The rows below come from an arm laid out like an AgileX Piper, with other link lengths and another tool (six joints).
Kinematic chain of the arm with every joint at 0, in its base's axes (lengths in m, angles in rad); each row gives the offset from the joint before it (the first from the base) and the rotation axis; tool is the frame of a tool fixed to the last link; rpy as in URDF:
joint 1: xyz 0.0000 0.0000 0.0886 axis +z
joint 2: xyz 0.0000 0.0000 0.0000 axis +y
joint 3: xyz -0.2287 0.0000 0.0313 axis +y
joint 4: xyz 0.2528 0.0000 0.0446 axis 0.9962 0 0.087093
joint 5: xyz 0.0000 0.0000 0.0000 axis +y
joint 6: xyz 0.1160 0.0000 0.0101 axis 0.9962 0 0.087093
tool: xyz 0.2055 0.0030 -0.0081 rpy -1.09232 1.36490 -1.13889
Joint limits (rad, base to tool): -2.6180..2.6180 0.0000..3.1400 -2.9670..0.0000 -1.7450..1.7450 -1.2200..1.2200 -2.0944..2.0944
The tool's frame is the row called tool.
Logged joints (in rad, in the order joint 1, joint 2, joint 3, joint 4, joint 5, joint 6), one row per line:
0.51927 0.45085 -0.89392 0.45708 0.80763 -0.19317
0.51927 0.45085 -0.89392 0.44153 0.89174 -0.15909
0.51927 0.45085 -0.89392 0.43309 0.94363 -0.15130
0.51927 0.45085 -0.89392 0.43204 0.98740 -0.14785
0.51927 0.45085 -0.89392 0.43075 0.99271 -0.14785
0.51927 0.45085 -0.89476 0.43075 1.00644 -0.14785
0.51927 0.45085 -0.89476 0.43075 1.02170 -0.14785
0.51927 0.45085 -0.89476 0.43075 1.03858 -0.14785
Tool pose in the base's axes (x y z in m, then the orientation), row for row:
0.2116 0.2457 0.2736 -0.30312 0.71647 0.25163 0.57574
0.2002 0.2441 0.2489 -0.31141 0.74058 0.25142 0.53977
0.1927 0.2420 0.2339 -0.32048 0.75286 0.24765 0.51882
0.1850 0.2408 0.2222 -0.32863 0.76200 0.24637 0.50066
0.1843 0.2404 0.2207 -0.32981 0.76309 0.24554 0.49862
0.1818 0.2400 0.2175 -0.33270 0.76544 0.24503 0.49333
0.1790 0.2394 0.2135 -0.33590 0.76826 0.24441 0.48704
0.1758 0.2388 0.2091 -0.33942 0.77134 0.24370 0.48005
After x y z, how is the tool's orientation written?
As a quaternion, x y z w.
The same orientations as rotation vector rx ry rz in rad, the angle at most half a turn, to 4 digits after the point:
-0.7098 1.6777 0.5892
-0.7403 1.7606 0.5977
-0.7687 1.8059 0.5940
-0.7945 1.8423 0.5956
-0.7981 1.8466 0.5942
-0.8069 1.8565 0.5943
-0.8170 1.8685 0.5944
-0.8281 1.8818 0.5945

